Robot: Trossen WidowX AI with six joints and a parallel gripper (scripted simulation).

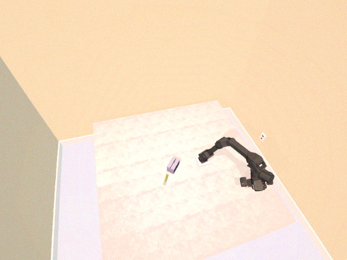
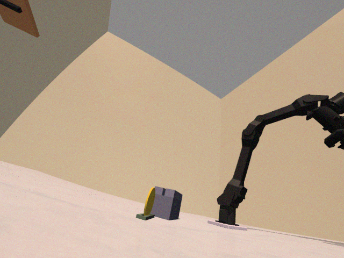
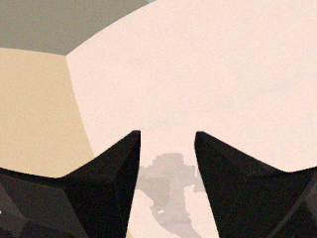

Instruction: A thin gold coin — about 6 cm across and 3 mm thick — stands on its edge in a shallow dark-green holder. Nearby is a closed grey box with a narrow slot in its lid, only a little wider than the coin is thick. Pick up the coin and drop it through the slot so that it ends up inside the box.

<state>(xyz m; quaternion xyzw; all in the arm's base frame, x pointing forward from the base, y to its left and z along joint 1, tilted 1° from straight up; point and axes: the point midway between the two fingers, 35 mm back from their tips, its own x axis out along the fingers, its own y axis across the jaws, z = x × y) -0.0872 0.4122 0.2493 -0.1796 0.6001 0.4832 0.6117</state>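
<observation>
Now: gripper tip 450 mm short of the gold coin, 400 mm to the left of it and 190 mm above it.
</observation>
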